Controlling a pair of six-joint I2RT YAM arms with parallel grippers.
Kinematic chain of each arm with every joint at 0, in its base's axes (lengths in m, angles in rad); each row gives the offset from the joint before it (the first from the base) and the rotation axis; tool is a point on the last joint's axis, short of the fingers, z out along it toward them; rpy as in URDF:
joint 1: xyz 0 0 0.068 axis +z
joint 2: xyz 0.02 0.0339 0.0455 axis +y
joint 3: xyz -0.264 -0.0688 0 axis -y
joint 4: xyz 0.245 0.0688 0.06 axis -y
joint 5: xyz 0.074 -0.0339 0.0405 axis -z
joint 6: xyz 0.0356 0 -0.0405 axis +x
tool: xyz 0 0 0 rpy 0 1.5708 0
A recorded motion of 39 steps. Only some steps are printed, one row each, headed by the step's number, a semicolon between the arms.
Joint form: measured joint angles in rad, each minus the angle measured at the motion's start. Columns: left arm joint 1, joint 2, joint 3, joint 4, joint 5, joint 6; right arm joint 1, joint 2, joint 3, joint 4, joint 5, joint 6.
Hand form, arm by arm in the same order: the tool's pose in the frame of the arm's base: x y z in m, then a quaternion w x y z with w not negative. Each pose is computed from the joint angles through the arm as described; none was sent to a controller.
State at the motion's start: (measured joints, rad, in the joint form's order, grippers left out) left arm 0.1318 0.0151 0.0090 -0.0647 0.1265 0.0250; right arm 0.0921 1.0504 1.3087 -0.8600 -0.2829 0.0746
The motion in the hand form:
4: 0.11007 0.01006 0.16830 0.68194 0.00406 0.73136 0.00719; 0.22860 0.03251 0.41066 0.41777 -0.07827 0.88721 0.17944
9: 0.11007 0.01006 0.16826 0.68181 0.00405 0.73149 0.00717; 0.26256 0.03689 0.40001 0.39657 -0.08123 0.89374 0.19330
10: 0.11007 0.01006 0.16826 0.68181 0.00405 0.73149 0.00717; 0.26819 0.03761 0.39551 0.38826 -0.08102 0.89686 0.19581
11: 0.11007 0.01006 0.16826 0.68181 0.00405 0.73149 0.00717; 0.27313 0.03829 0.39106 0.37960 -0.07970 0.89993 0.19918
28: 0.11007 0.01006 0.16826 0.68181 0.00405 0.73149 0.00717; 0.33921 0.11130 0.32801 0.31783 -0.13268 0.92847 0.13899
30: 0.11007 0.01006 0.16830 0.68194 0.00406 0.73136 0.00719; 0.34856 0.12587 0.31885 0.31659 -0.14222 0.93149 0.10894
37: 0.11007 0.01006 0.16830 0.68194 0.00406 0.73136 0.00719; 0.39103 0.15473 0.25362 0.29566 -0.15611 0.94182 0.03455
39: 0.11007 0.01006 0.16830 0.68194 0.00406 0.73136 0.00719; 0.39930 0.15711 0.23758 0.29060 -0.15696 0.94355 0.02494
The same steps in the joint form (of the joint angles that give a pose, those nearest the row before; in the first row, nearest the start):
4: 0.0000 0.0000 0.0000 0.0004 0.0000 0.0000; 0.0004 0.1446 0.1339 -0.0542 -0.0389 -0.0008
9: 0.0000 0.0001 0.0000 0.0001 0.0000 0.0000; 0.0011 0.2609 0.1755 -0.0214 -0.0694 0.0008
10: 0.0000 0.0001 0.0000 0.0001 0.0000 0.0000; 0.0011 0.2808 0.1762 -0.0199 -0.0752 0.0008
11: 0.0000 0.0001 0.0000 0.0001 0.0000 0.0000; 0.0011 0.2987 0.1762 -0.0195 -0.0816 0.0034
28: 0.0000 0.0001 0.0000 0.0001 0.0000 0.0000; 0.2087 0.5867 0.2277 0.0824 0.1190 0.0015
30: 0.0000 0.0000 0.0000 0.0004 0.0000 0.0000; 0.2457 0.6393 0.2540 0.0938 0.1915 -0.0076
37: 0.0000 0.0000 0.0000 0.0004 0.0000 0.0000; 0.2895 0.8560 0.2827 0.2064 0.3403 -0.0393
39: 0.0000 0.0000 0.0000 0.0004 0.0000 0.0000; 0.2888 0.9003 0.2827 0.2365 0.3555 -0.0454

